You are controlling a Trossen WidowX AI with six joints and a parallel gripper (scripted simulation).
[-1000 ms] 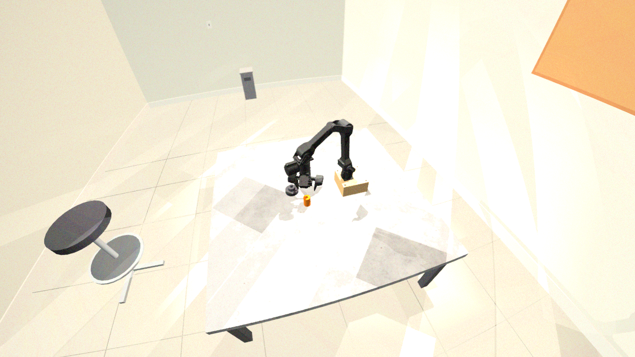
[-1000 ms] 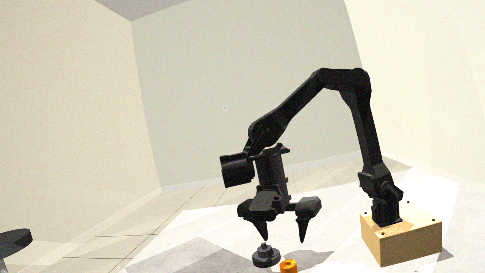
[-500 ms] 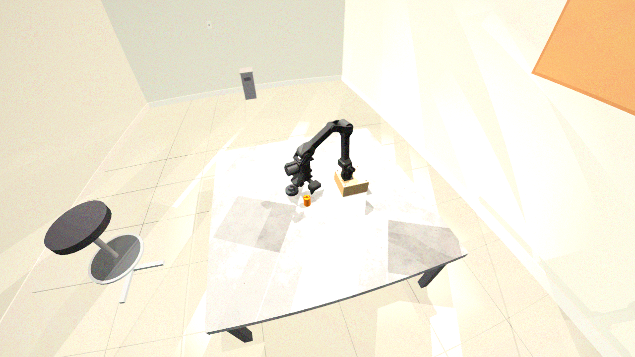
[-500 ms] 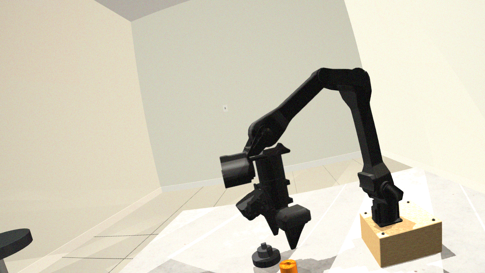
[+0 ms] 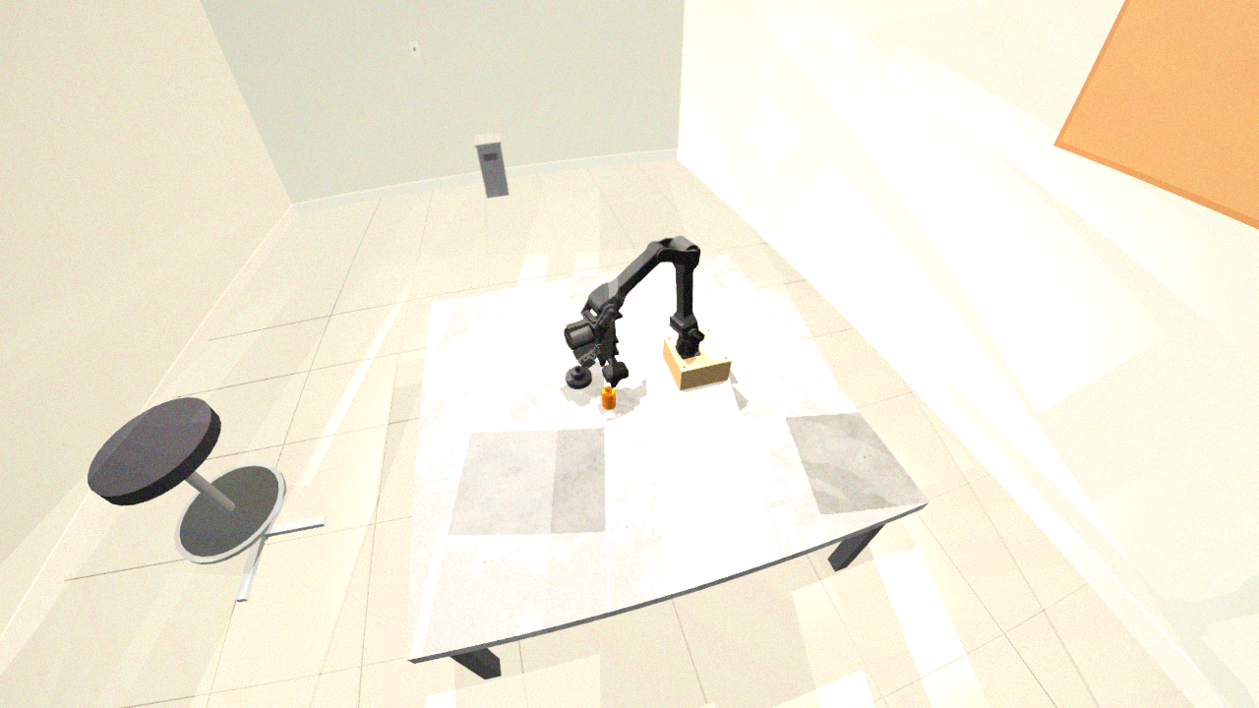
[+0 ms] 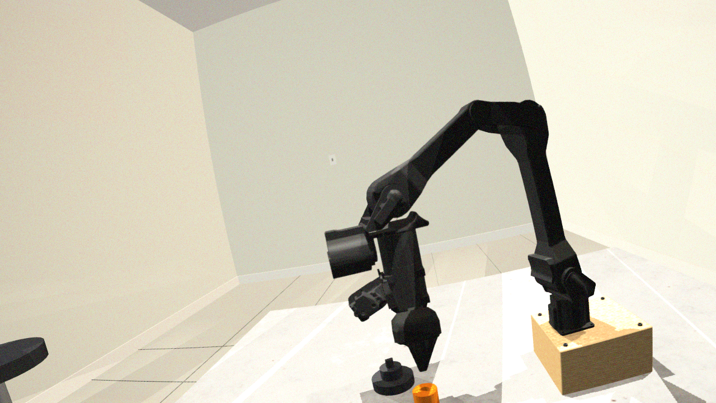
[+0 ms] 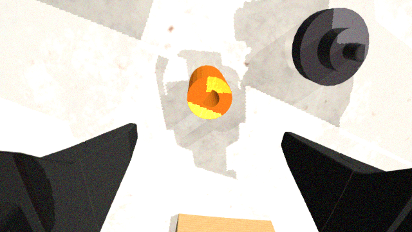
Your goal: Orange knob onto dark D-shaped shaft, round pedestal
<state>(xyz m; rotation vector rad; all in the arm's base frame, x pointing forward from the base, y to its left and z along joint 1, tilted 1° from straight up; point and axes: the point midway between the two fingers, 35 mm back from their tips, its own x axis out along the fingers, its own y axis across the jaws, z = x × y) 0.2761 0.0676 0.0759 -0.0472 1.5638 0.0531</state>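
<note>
My gripper tip is now 9 cm above the orange knob. Also, from my gripper tip: dark shaft: 6 cm ahead, 13 cm to the right, 9 cm below.
</note>
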